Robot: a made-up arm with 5 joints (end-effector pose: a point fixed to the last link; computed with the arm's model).
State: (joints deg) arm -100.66 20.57 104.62 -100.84 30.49
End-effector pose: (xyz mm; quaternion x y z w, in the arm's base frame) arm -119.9 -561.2 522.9 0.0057 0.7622 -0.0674 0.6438
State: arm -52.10 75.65 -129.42 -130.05 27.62
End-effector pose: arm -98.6 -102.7 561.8 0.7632 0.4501 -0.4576 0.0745
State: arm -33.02 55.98 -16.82 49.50 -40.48
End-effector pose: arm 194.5 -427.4 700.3 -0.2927 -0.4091 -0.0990 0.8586
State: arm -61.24 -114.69 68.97 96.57 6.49
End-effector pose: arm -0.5 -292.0 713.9 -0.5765 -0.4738 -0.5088 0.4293
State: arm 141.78 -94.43 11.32 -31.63 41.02
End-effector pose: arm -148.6 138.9 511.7 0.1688 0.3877 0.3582 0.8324
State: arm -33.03 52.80 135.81 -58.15 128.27
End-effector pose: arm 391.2 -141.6 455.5 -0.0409 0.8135 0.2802 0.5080
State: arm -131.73 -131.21 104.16 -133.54 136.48
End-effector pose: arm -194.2 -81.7 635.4 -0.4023 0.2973 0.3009 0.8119
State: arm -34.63 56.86 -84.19 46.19 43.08
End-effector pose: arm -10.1 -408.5 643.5 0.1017 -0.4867 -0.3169 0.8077
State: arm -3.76 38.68 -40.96 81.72 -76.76
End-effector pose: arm 211.2 -216.7 713.1 -0.4959 -0.4874 -0.4369 0.5707
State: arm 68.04 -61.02 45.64 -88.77 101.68
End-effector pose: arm 179.3 96.4 510.3 0.3007 0.6417 -0.2859 0.6450
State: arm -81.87 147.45 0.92 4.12 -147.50
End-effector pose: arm -1.7 -442.9 546.3 -0.7968 -0.5345 0.1245 0.2528
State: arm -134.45 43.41 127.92 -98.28 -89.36
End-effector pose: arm -266.6 -297.4 514.4 -0.6065 0.3647 0.6516 0.2731
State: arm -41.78 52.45 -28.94 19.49 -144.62
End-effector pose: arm 172.7 -371.9 580.2 -0.9352 0.0983 -0.2068 0.2701
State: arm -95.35 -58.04 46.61 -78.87 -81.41
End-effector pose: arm -122.6 -314.1 515.7 0.0861 0.6915 -0.2229 0.6817
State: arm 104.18 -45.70 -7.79 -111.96 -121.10
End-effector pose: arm -129.7 188.7 534.7 0.6147 -0.1597 -0.7700 0.0604
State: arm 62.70 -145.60 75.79 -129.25 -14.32
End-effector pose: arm 133.7 198.4 532.1 0.0023 0.8981 0.0860 0.4314
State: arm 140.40 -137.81 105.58 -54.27 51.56
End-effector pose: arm -73.3 364.6 490.0 -0.1056 0.5544 0.5327 0.6307
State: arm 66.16 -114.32 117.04 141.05 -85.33
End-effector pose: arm 273.5 234.4 675.0 0.2057 -0.6995 -0.3883 0.5635
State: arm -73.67 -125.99 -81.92 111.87 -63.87
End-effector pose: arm 207.7 -618.0 700.4 0.2149 -0.7320 -0.0390 0.6453
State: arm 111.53 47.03 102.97 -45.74 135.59
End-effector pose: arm -173.6 430.6 445.2 -0.6683 0.5502 0.4987 0.0452
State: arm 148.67 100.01 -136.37 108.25 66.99
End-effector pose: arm 13.4 388.9 736.7 -0.7413 0.1077 -0.6549 0.0992
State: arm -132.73 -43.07 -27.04 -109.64 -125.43
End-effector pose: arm -67.9 -257.4 533.7 0.4687 0.4277 -0.4027 0.6597
